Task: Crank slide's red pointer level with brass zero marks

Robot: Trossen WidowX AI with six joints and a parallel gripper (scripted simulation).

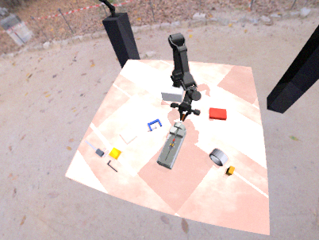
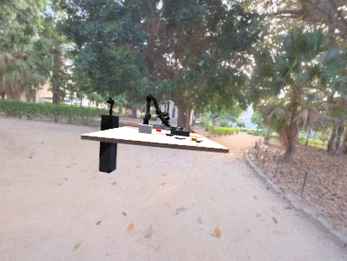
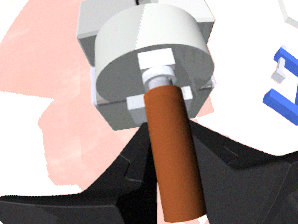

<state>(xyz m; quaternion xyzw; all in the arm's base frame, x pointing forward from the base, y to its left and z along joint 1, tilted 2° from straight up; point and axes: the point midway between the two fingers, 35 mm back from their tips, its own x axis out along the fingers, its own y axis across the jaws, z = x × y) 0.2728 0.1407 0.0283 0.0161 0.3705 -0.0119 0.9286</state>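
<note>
Right now the red pointer is 130 mm ahead of my gripper tip and 10 mm below it. Also, from my gripper tip: white tile 190 mm ahead, 340 mm to the right, 80 mm below; crank handle 20 mm behind, 20 mm above; red block 190 mm behind, 210 mm to the left, 80 mm below.
</note>
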